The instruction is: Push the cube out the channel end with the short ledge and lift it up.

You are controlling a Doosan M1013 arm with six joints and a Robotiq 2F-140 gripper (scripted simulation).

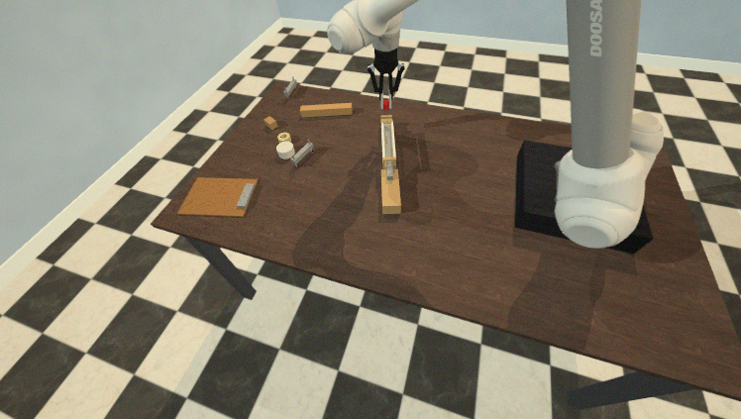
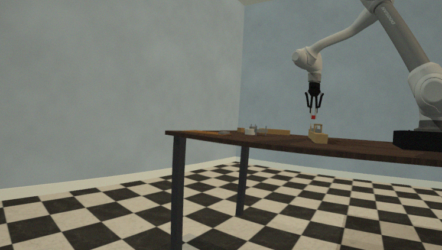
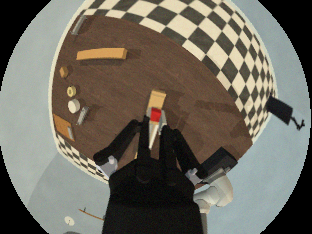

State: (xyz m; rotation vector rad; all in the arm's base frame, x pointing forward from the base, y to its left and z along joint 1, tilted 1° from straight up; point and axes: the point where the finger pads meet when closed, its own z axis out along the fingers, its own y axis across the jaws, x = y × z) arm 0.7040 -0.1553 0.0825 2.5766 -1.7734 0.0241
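My hand is 30 mm above the red cube. Also, from my hand: grey piece: 220 mm to the left, 110 mm below, 80 mm behind; wooden bar: 290 mm ahead, 140 mm below, 40 mm to the right; wooden channel: 140 mm to the left, 100 mm below, 50 mm behind.
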